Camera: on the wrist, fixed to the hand. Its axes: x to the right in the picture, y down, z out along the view.
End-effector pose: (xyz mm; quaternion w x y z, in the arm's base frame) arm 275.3 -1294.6 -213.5 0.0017 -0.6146 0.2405 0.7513
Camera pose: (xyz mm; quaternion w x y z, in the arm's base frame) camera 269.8 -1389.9 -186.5 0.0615 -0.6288 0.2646 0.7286
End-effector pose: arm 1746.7 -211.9 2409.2 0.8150 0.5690 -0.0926 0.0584
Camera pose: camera 1733.9 -154.4 2489.0 0.7816 0.6193 -0.0613 0.0423
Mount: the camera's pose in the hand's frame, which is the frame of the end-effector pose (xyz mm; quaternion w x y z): 4.3 95.6 -26.1 0.9976 0.0603 0.0103 -0.0336
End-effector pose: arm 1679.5 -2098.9 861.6 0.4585 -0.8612 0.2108 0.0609
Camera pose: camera 1641.0 -2168.4 802.2 0.5092 -0.8391 0.1897 0.0238
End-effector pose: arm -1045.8 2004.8 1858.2 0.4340 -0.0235 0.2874 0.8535
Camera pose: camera -1126.1 1950.8 1880.1 0.4601 -0.0157 0.3418 0.8193
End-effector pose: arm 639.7 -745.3 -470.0 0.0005 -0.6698 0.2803 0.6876
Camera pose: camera 627.3 -837.6 -435.8 0.0611 -0.6846 0.2986 0.6621
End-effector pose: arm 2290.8 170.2 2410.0 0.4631 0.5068 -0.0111 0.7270
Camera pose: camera 2206.1 131.2 2443.9 0.4560 0.5264 0.0546 0.7156
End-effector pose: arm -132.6 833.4 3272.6 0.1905 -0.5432 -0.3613 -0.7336
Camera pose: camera -87.0 750.9 3303.6 0.2019 -0.5107 -0.4209 -0.7220
